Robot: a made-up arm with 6 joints.
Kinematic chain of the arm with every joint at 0, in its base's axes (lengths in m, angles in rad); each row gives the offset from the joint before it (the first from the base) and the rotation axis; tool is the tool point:
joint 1: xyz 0 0 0.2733 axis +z
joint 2: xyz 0 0 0 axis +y
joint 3: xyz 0 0 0.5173 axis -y
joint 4: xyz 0 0 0 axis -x
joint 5: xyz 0.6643 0 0 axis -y
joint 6: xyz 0 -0.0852 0 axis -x
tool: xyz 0 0 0
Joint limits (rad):
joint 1: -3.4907..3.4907
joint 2: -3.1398..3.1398
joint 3: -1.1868..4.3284
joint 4: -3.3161..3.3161
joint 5: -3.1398..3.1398
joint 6: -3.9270..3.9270
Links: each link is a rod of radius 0.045 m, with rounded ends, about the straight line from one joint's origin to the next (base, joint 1, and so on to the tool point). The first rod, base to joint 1, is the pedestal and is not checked.
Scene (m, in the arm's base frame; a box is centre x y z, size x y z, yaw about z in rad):
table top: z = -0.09
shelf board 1: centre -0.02 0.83 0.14 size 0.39 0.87 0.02 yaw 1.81
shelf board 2: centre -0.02 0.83 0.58 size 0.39 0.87 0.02 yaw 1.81
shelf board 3: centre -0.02 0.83 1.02 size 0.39 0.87 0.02 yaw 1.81
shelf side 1: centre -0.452 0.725 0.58 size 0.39 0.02 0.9 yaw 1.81
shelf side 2: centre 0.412 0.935 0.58 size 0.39 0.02 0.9 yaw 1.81
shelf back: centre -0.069 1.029 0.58 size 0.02 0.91 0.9 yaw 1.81
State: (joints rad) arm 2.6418 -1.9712 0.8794 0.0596 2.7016 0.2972
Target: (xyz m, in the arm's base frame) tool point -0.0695 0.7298 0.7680
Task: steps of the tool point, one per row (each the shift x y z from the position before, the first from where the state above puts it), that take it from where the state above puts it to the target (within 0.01 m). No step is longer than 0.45 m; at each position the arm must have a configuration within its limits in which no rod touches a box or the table.
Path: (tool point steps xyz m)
1: -0.1721 -0.0720 0.4021
2: -0.2691 0.0679 0.3070
3: -0.2778 0.1991 0.1649
4: -0.2100 0.2768 0.0064
5: -0.1015 0.2745 -0.1359
6: 0.0031 0.1935 -0.2339
7: -0.0290 0.1230 0.0161
8: -0.0318 0.1263 -0.0161

